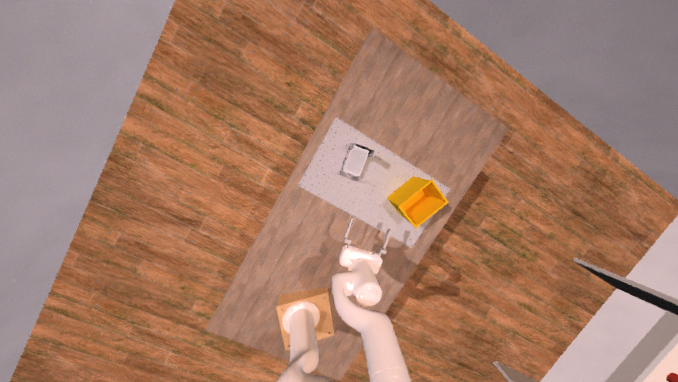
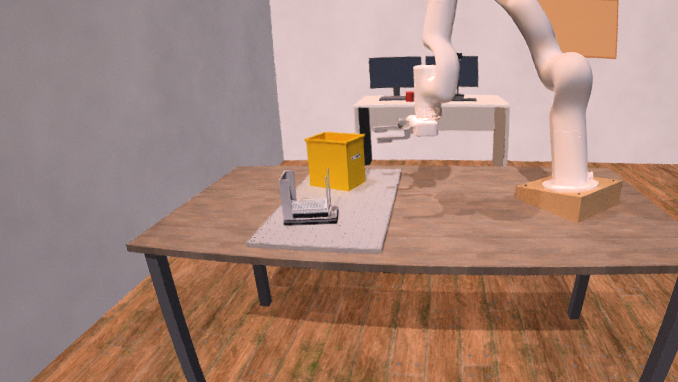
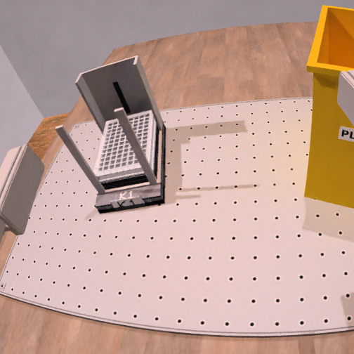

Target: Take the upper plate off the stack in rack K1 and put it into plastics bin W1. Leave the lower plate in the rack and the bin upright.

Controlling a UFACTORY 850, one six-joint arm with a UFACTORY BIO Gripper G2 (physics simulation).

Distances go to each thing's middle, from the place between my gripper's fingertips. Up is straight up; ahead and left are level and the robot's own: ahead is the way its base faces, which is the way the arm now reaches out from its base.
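The yellow plastics bin (image 2: 342, 153) is there, and my hand is 150 mm to the left of it, 190 mm short of it and 130 mm above it. As for the upper plate (image 3: 115, 161), counted from my hand it is 180 mm to the left, 170 mm ahead and 180 mm below.
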